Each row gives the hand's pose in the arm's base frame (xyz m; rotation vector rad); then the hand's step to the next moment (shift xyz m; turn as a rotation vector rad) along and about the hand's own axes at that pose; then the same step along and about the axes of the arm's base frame.
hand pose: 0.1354 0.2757 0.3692 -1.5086 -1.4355 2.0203
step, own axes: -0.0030 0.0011 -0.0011 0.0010 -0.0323 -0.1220
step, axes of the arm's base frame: 0.0026 -0.0019 0.0009 0.0900 0.0842 0.0272
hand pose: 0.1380 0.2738 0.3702 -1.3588 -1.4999 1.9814
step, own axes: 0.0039 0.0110 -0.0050 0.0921 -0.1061 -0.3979
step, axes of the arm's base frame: 0.0052 0.0012 -0.0115 0.2485 0.3380 0.0455
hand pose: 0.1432 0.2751 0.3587 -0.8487 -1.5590 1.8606
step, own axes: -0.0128 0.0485 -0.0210 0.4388 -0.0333 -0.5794
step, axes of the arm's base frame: 0.0233 -0.0045 -0.0490 0.1638 0.7035 -0.0875
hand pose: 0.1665 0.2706 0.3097 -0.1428 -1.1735 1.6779
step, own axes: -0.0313 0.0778 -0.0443 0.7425 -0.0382 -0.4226
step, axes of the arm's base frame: -0.0114 0.0042 -0.0941 -0.0640 0.8435 0.1254
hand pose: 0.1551 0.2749 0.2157 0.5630 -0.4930 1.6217
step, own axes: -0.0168 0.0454 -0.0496 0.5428 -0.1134 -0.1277
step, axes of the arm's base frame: -0.0474 0.0117 -0.0492 0.0522 0.5161 0.2340
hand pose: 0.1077 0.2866 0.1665 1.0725 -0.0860 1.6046
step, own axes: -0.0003 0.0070 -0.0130 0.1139 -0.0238 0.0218
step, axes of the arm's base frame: -0.0133 0.0047 -0.0045 0.0392 0.0806 0.0773
